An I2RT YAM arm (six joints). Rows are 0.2 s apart.
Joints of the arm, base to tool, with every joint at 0 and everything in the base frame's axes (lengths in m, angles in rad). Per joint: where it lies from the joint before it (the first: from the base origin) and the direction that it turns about. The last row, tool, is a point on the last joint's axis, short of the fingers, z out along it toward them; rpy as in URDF.
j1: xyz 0 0 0.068 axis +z
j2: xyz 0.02 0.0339 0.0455 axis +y
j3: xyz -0.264 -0.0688 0 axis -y
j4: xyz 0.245 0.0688 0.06 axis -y
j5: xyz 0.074 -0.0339 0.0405 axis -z
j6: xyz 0.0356 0 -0.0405 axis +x
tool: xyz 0 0 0 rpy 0 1.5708 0
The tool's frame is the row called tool.
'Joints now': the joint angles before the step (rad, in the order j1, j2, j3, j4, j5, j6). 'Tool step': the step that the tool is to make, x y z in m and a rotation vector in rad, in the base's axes. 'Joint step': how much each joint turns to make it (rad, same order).
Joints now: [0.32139, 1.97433, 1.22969, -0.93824, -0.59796, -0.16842]
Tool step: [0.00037, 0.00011, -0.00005, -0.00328, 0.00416, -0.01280]
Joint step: [0.00000, -0.00002, -0.00002, 0.00382, 0.00038, 0.01563]
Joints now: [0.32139, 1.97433, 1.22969, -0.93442, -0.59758, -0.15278]
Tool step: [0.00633, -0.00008, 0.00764, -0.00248, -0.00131, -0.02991]
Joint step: [-0.00609, -0.00001, 0.03507, -0.01830, 0.00038, 0.02901]
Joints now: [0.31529, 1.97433, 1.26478, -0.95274, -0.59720, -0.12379]
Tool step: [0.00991, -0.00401, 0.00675, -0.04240, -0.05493, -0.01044]
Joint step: [-0.01489, 0.00001, 0.03586, 0.00344, 0.05722, -0.00040]
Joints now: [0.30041, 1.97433, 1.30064, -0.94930, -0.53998, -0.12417]
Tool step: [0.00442, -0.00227, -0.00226, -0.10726, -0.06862, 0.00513]
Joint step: [0.00115, 0.00039, 0.00003, 0.03432, 0.12284, 0.00039]
